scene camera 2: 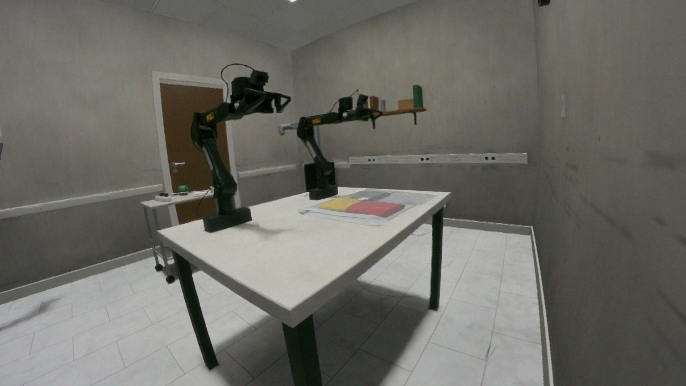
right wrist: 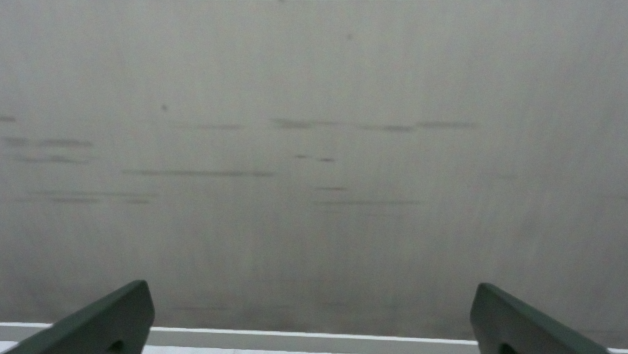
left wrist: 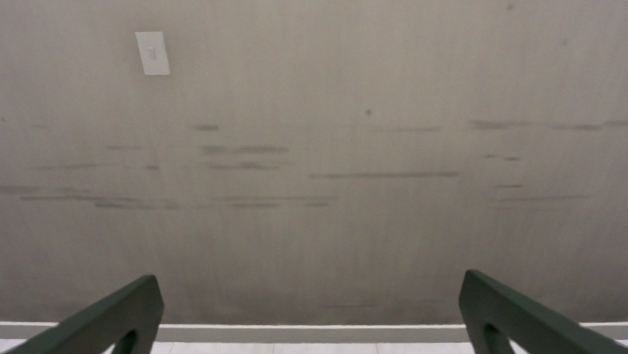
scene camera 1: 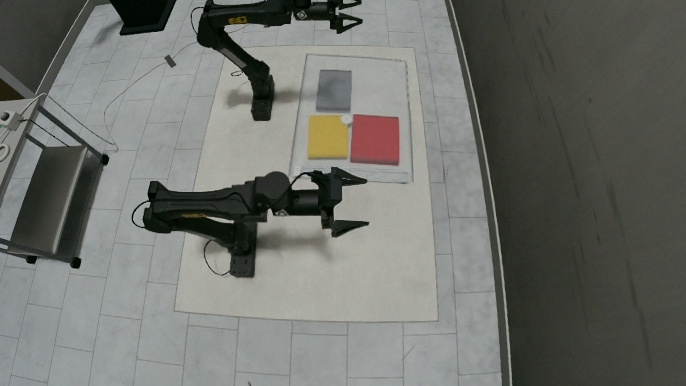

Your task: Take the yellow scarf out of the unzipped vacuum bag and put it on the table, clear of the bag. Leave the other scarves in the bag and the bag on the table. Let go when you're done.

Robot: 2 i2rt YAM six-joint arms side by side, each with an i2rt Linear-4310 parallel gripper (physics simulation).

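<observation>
The yellow scarf [scene camera 1: 327,137] [scene camera 2: 336,204] lies folded flat inside the clear vacuum bag [scene camera 1: 380,80] [scene camera 2: 320,214], next to the folded red scarf [scene camera 1: 375,140] [scene camera 2: 377,208]. A folded grey scarf [scene camera 1: 334,91] lies in the bag above the yellow one in scene camera 1. The bag lies flat on the table [scene camera 1: 310,290] [scene camera 2: 260,260]. My left gripper [scene camera 1: 361,13] [left wrist: 311,288] is open and empty, raised high and level. My right gripper [scene camera 1: 368,202] [right wrist: 312,297] is open and empty, also raised high, near the bag's lower edge in scene camera 1.
A round white valve [scene camera 1: 346,119] shows on the bag between the scarves. A metal cart [scene camera 1: 95,148] [scene camera 2: 148,225] stands beyond the arm side of the table. A wall shelf [scene camera 2: 400,112] is in the background. Both wrist views face the wall.
</observation>
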